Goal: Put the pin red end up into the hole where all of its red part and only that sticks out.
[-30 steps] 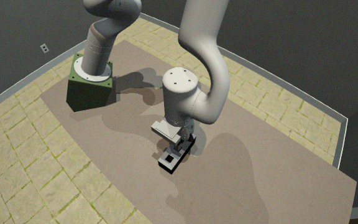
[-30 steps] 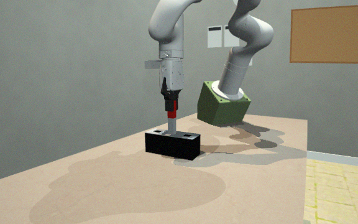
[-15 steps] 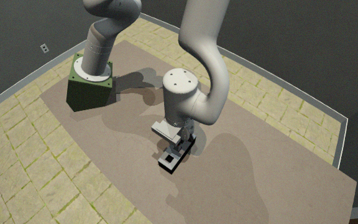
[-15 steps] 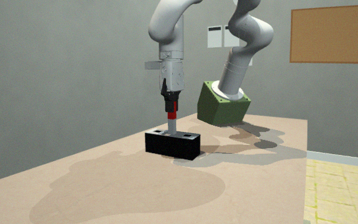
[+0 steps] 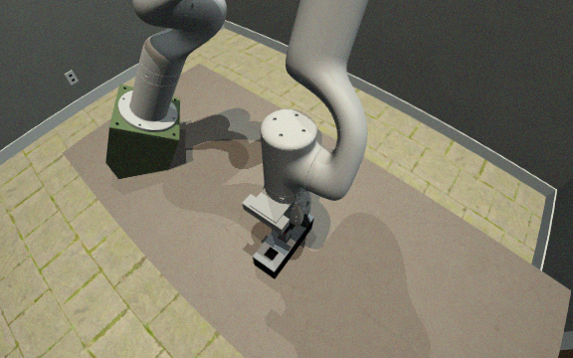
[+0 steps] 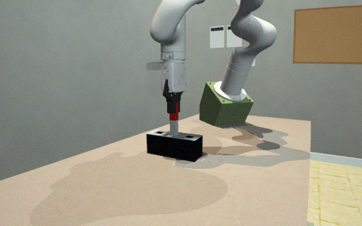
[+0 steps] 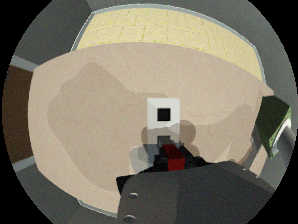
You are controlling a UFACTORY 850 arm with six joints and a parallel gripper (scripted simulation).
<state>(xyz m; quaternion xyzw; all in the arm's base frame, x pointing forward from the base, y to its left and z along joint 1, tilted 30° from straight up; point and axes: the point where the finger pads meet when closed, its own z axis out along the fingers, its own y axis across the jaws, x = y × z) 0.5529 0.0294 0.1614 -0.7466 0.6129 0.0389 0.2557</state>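
Now: hand 2 cm above the pin. Round my hand: black block 13 cm below.
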